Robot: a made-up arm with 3 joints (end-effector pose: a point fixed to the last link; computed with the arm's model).
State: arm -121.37 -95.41 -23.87
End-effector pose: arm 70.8 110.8 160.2 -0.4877 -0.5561 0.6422 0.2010
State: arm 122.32 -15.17 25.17
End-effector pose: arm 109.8 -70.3 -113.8 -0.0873 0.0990 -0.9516 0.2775
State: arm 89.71 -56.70 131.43
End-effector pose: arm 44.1 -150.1 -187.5 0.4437 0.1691 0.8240 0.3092
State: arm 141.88 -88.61 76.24
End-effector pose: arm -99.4 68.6 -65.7 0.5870 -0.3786 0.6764 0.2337
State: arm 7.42 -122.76 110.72
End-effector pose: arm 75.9 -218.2 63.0 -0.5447 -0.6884 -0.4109 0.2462
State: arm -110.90 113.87 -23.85
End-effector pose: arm -323.0 -61.6 215.3 0.6076 0.5771 0.5036 0.2099
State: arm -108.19 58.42 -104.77
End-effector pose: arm -366.8 117.1 19.3 -0.4878 -0.0146 -0.8370 0.2476
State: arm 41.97 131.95 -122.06
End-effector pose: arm 352.5 21.5 316.4 0.1269 -0.9045 0.2619 0.3117
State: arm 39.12 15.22 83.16
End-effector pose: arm 266.6 252.7 -39.2 0.1228 0.0497 -0.8681 0.4784
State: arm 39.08 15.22 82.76
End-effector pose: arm 265.5 252.9 -39.3 0.1229 0.0493 -0.8662 0.4817
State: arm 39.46 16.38 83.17
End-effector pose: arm 270.2 253.7 -34.0 0.1322 0.0530 -0.8683 0.4751
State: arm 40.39 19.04 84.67
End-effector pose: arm 282.4 254.6 -21.2 0.1532 0.0623 -0.8750 0.4549
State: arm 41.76 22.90 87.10
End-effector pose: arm 300.1 254.3 -1.6 0.1832 0.0765 -0.8841 0.4230
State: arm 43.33 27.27 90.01
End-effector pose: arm 319.5 251.3 21.8 0.2164 0.0934 -0.8924 0.3849
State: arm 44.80 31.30 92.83
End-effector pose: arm 336.6 246.0 44.3 0.2464 0.1098 -0.8979 0.3480
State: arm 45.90 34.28 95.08
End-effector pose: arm 348.8 240.5 61.5 0.2680 0.1226 -0.9007 0.3191
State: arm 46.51 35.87 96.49
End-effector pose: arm 355.4 236.7 70.9 0.2791 0.1301 -0.9022 0.3019
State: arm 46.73 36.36 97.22
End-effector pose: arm 358.1 235.0 74.0 0.2822 0.1331 -0.9035 0.2940
